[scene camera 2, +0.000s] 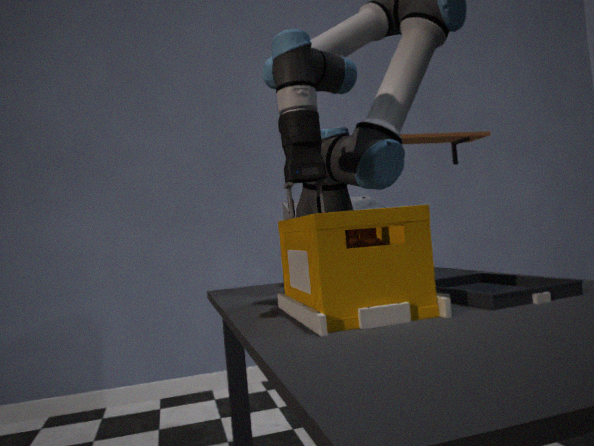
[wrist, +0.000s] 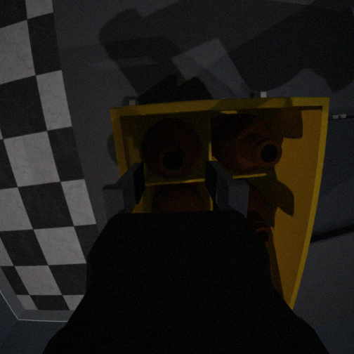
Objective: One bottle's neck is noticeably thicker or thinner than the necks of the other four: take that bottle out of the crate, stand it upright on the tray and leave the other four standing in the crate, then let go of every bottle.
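Observation:
The yellow crate [scene camera 2: 375, 280] [wrist: 300, 102] stands on the table. In the wrist view, dark brown bottles stand in its compartments: one at the upper left [wrist: 172, 137], one at the upper right [wrist: 240, 145], one partly hidden [wrist: 180, 197] below the first, and one at the right [wrist: 261, 232], mostly covered by the gripper. Brown glass [scene camera 2: 361, 237] shows through the crate's handle hole. Which neck differs cannot be told. My gripper [scene camera 2: 304, 207] [wrist: 174, 173] is open and empty, pointing down at the crate's rim height, near the upper-left bottle. The dark tray [scene camera 2: 492, 300] lies right of the crate.
White blocks [scene camera 2: 384, 315] [scene camera 2: 302, 314] stand against the crate's base. A small white block [scene camera 2: 541, 298] sits at the tray's near side. The table's edge [scene camera 2: 265, 362] runs left of the crate. An orange-brown shelf [scene camera 2: 445, 138] is on the wall behind.

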